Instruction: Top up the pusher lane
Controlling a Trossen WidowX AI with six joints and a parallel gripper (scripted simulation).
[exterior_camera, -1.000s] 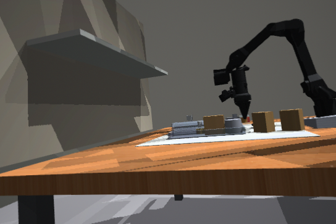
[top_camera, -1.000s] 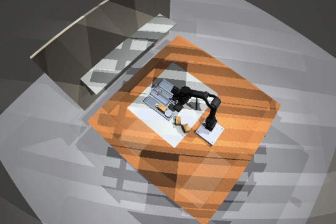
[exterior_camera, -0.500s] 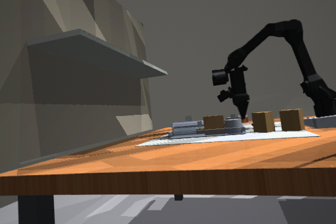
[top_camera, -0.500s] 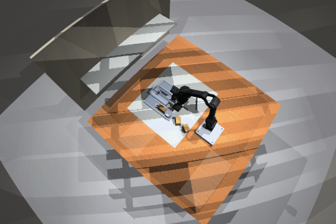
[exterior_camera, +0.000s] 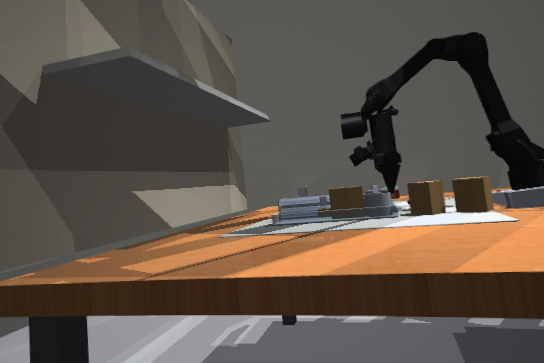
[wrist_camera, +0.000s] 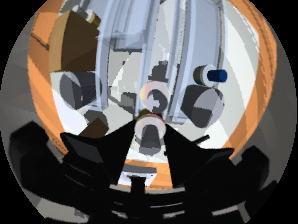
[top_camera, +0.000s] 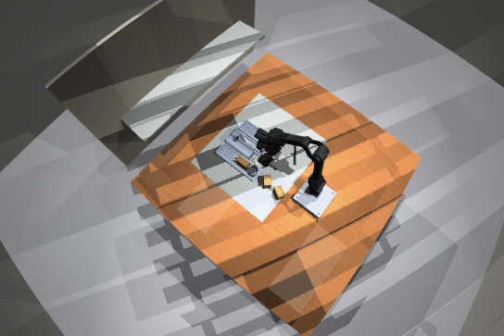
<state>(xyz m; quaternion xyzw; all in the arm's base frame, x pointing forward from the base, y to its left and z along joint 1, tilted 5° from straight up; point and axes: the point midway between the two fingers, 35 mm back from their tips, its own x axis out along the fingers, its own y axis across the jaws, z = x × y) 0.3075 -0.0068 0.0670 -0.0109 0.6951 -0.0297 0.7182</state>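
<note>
My gripper tip is 170 mm short of the grey lane unit, 30 mm above it and 20 mm to the right of it. From my gripper tip the other things lie so: shelf (530 mm ahead, 320 mm above, 40 mm to the right); brown box (120 mm to the left, 110 mm ahead, 10 mm below).
</note>
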